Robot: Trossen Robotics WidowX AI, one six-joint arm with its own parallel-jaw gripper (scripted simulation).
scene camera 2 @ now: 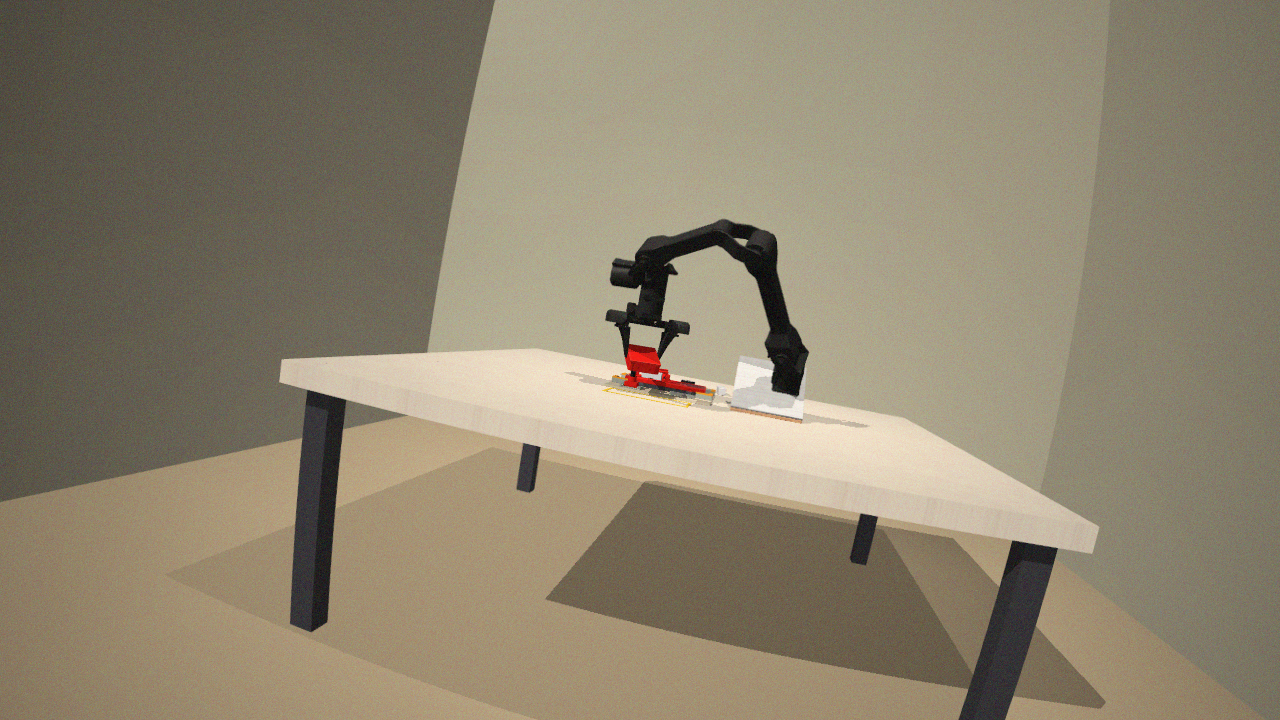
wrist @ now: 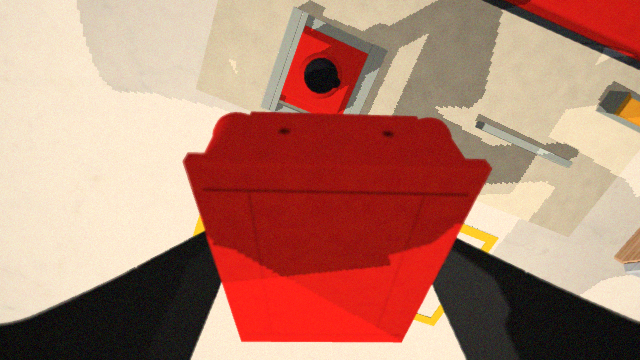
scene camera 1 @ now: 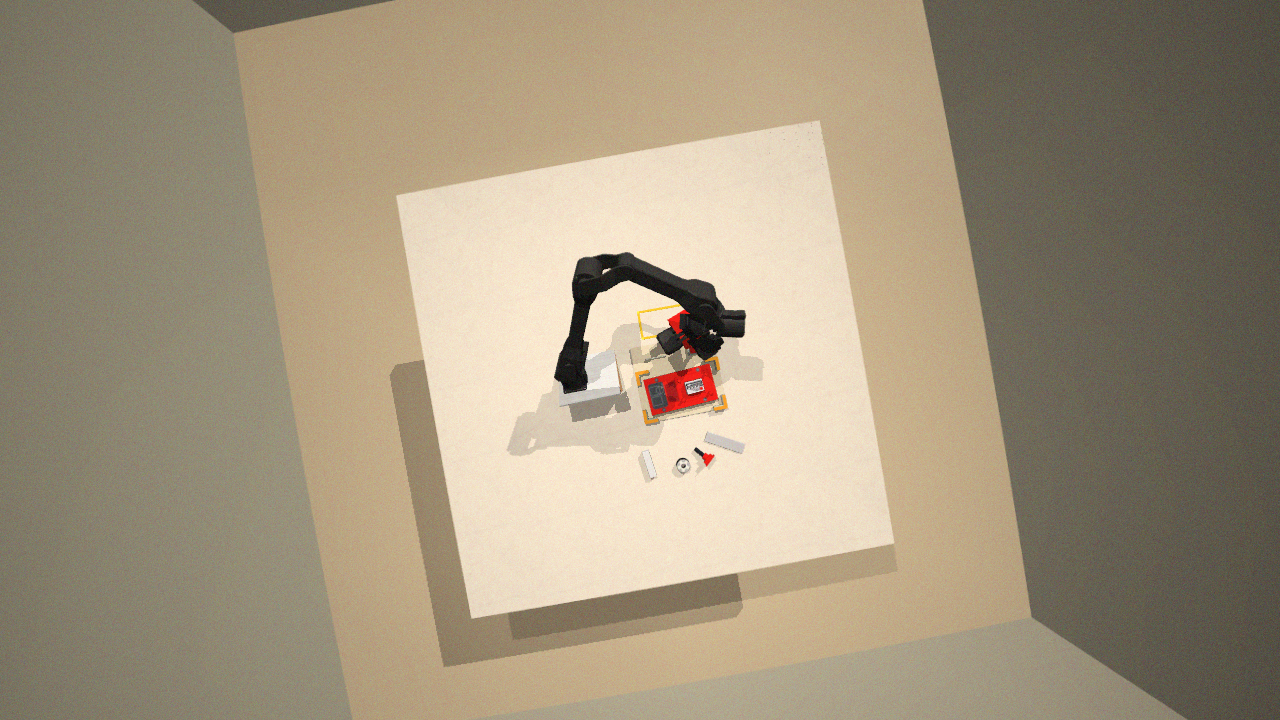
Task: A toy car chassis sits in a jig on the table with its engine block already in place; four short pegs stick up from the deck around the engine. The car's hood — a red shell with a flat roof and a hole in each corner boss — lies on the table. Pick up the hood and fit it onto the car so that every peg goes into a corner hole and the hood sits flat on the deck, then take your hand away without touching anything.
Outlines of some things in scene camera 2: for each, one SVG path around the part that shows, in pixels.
My gripper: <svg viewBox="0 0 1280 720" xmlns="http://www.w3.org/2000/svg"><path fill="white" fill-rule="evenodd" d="M641 289L638 305L628 302L626 312L609 309L606 313L605 321L615 322L614 326L619 328L625 357L627 357L631 328L628 326L629 323L665 329L661 334L661 341L657 352L660 360L674 337L679 337L678 333L689 335L690 325L688 322L677 320L661 321L665 293Z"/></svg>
A red hood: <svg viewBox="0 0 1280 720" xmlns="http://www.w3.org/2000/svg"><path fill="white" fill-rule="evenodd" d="M629 344L628 354L625 357L627 369L658 375L661 363L656 349Z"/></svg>
